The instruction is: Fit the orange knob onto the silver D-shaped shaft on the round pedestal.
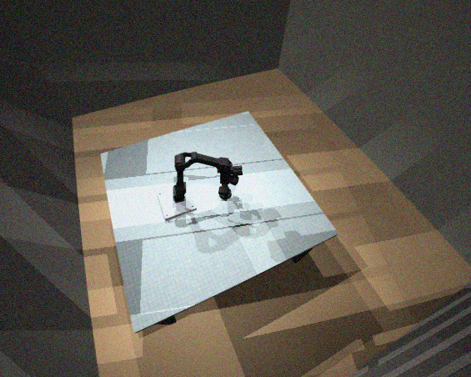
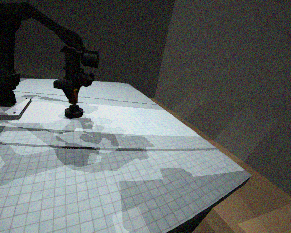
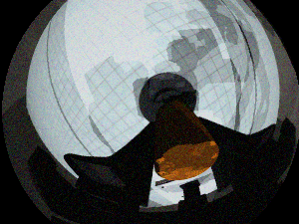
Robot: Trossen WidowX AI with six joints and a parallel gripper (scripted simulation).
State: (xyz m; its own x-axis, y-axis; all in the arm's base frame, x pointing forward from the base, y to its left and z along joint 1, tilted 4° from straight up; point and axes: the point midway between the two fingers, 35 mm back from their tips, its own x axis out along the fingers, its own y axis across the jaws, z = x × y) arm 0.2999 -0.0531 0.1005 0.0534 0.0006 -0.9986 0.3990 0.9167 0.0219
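Now: gripper tip 3 cm below the orange knob. Also, from my gripper tip: dark round pedestal (4 cm below).
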